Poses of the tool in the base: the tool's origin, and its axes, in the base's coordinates. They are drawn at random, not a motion.
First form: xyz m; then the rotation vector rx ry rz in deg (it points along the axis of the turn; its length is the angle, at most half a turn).
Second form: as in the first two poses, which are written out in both.
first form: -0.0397 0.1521 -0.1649 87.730 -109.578 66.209
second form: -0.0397 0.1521 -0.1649 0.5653 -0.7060 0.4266 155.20
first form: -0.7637 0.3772 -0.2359 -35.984 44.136 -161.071
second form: -0.7637 0.3772 -0.2359 -0.2106 0.2583 -0.9428 170.84
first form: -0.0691 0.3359 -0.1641 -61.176 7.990 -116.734
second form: -0.0691 0.3359 -0.1641 -0.4633 0.0605 -0.8841 132.03
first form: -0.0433 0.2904 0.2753 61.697 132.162 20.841
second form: -0.0433 0.2904 0.2753 0.4188 0.8970 0.1415 147.34
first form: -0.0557 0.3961 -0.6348 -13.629 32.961 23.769
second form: -0.0557 0.3961 -0.6348 -0.3180 0.7690 0.5545 42.86
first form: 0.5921 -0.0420 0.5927 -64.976 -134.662 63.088
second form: 0.5921 -0.0420 0.5927 -0.4004 -0.8298 0.3888 162.28
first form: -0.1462 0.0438 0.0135 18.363 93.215 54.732
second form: -0.1462 0.0438 0.0135 0.1675 0.8502 0.4992 109.64
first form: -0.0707 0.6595 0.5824 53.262 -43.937 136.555
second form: -0.0707 0.6595 0.5824 0.3481 -0.2871 0.8924 153.02
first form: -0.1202 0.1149 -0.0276 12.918 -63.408 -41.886
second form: -0.1202 0.1149 -0.0276 0.1676 -0.8226 -0.5434 77.08
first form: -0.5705 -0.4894 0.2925 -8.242 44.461 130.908
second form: -0.5705 -0.4894 0.2925 -0.0595 0.3210 0.9452 138.50
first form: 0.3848 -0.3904 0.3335 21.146 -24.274 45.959
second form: 0.3848 -0.3904 0.3335 0.3769 -0.4326 0.8191 56.11
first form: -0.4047 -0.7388 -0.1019 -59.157 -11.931 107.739
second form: -0.4047 -0.7388 -0.1019 -0.4790 -0.0966 0.8725 123.49
